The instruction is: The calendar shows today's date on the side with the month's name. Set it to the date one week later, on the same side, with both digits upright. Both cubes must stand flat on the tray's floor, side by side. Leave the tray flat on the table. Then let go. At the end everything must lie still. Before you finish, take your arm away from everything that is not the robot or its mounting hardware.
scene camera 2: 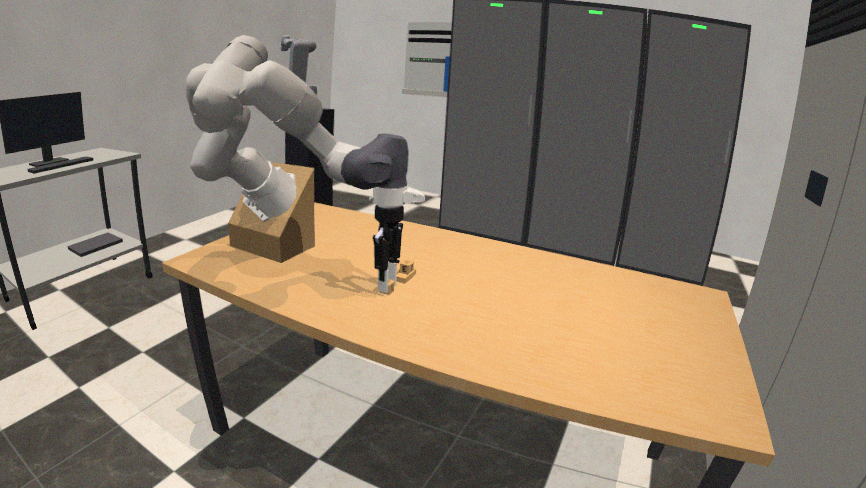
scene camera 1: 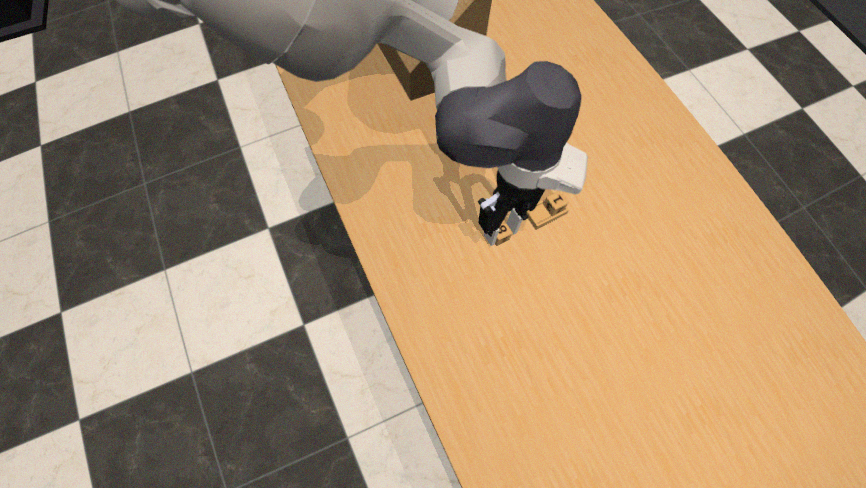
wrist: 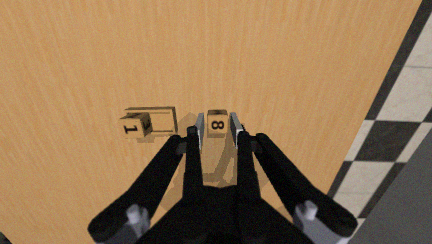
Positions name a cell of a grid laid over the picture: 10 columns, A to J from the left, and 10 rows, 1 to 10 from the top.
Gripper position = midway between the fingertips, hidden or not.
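You'd find my gripper in the wrist view (F5), and it's there in scene camera 1 (F5) and in scene camera 2 (E6) as well.
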